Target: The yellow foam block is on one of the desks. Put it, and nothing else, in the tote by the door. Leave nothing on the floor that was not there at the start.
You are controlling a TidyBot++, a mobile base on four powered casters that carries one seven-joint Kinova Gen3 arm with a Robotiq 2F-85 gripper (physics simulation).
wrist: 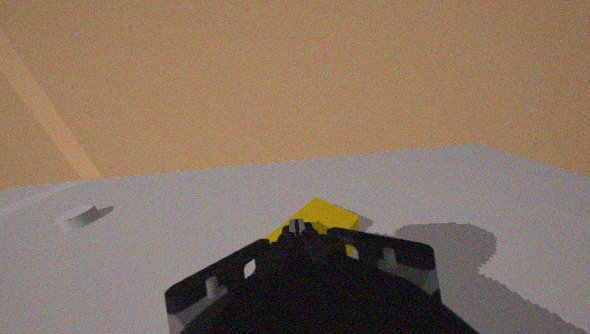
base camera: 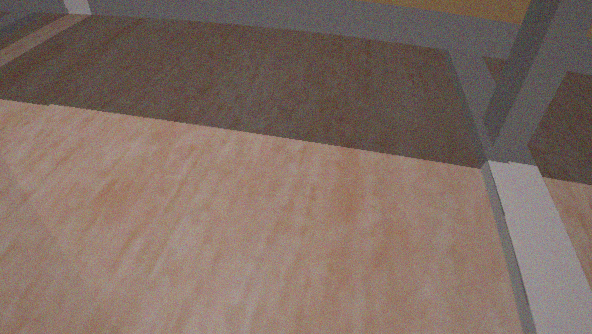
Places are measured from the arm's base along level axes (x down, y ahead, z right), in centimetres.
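Where they show: gripper, fingertip midpoint: (wrist: 297, 228).
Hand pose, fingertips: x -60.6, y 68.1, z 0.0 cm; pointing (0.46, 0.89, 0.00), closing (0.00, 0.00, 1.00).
Note:
After its pixels a point has its place.
The yellow foam block (wrist: 320, 212) {x -59.9, y 70.6, z 2.9 cm} lies on the light grey desk top (wrist: 175, 240) {x -55.4, y 74.6, z -18.2 cm} in the wrist view, partly hidden behind my gripper. My gripper (wrist: 297, 228) {x -60.6, y 68.1, z 0.0 cm} is shut with its fingertips together and nothing between them. The fingertips show in front of the block's near left part; whether they touch it I cannot tell. The tote does not show in either view.
A small whitish object (wrist: 82, 216) {x -57.2, y 82.2, z -39.2 cm} lies on the desk at the left in the wrist view. An orange-tan wall (wrist: 300, 75) {x -76.4, y 101.2, z 6.2 cm} stands beyond the desk edge. In the base view a pale leg or beam (base camera: 542, 240) {x 37.1, y 35.1, z 28.5 cm} runs along the wood floor (base camera: 250, 225) {x 39.6, y 37.0, z -6.3 cm} at the right.

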